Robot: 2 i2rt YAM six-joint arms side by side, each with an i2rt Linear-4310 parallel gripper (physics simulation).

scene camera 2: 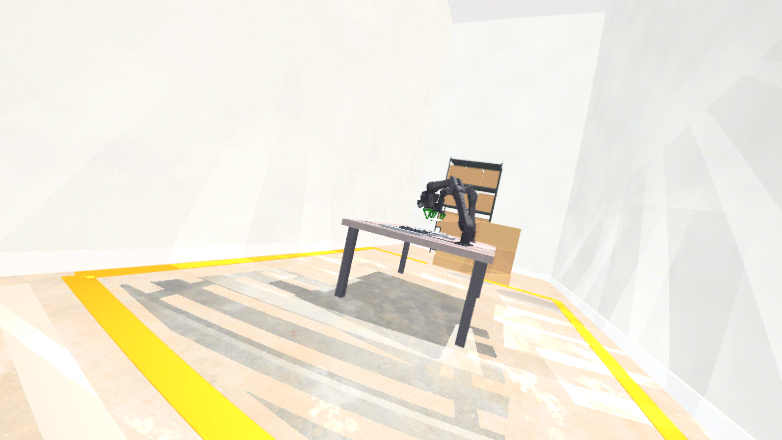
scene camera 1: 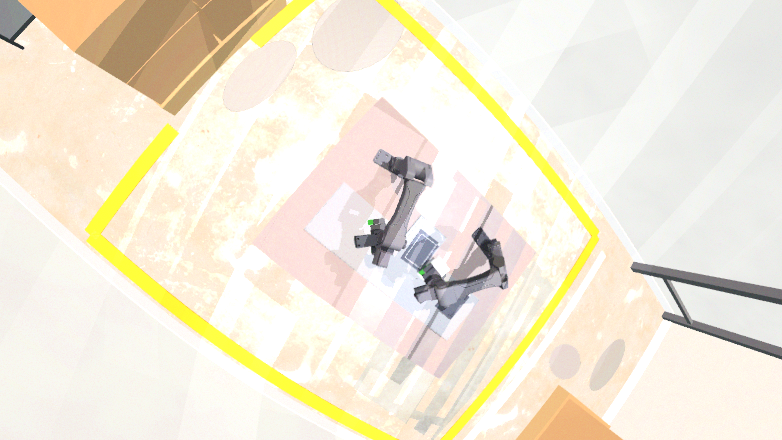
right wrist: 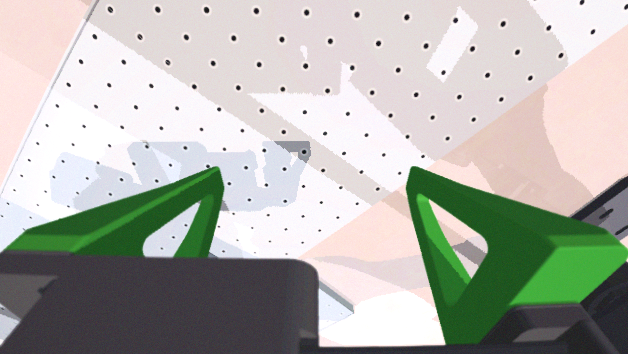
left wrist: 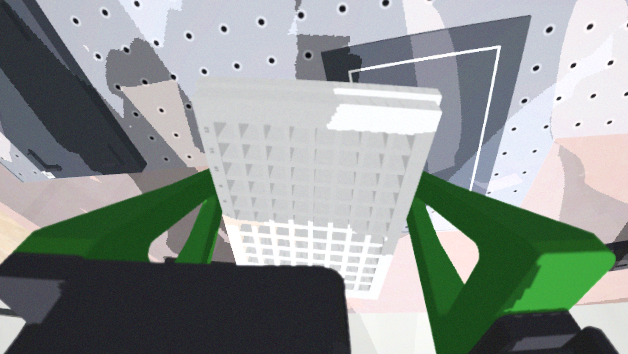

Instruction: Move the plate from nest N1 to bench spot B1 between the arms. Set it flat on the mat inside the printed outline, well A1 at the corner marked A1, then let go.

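Frame: origin at the left arm's base, x right, y ahead, z up, level; centimetres.
Seen in the pictures: left gripper, fingertip midpoint: (scene camera 2: 429, 220) (scene camera 1: 430, 273) (left wrist: 313, 177); right gripper, fingertip midpoint: (right wrist: 314, 177); left arm's base, origin of the base link: (scene camera 2: 464, 244) (scene camera 1: 485, 244); right arm's base, origin of the base link: (scene camera 2: 470, 241) (scene camera 1: 394, 165).
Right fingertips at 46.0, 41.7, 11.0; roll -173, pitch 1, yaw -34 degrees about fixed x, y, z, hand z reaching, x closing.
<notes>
Offsets run from my right fingertips to a thing's top centre, as dx, dy, dz. "pt": to the spot under its first point. Level surfaces: height alone.
A pale plate with a grid of square wells {pt -30.9, -6.7, +0.6} (left wrist: 315, 170) is held above the board between the green fingers of my left gripper (left wrist: 313, 177) (scene camera 1: 422, 271), which is shut on it. Small numbers run down its left edge; its near end is partly hidden by the black wrist body. The dark mat {dz -9.5} (left wrist: 511, 42) (scene camera 1: 419, 249) with its white printed outline {pt -24.5, -6.2, -9.5} (left wrist: 425, 59) lies lower, beyond and to the right of the plate, which hides part of it. The A1 mark cannot be read. My right gripper (right wrist: 314, 177) (scene camera 1: 371, 222) is open and empty above the perforated board.
A dark raised holder {-54.9, -9.3, -7.9} (left wrist: 65, 95) lies at the left of the left wrist view; whether it is nest N1 cannot be read. The perforated board {dz -9.7} (right wrist: 280, 77) (left wrist: 250, 45) lies on the pinkish table {dz -10.9} (scene camera 1: 314, 183). The two arms stand close on either side of the mat.
</notes>
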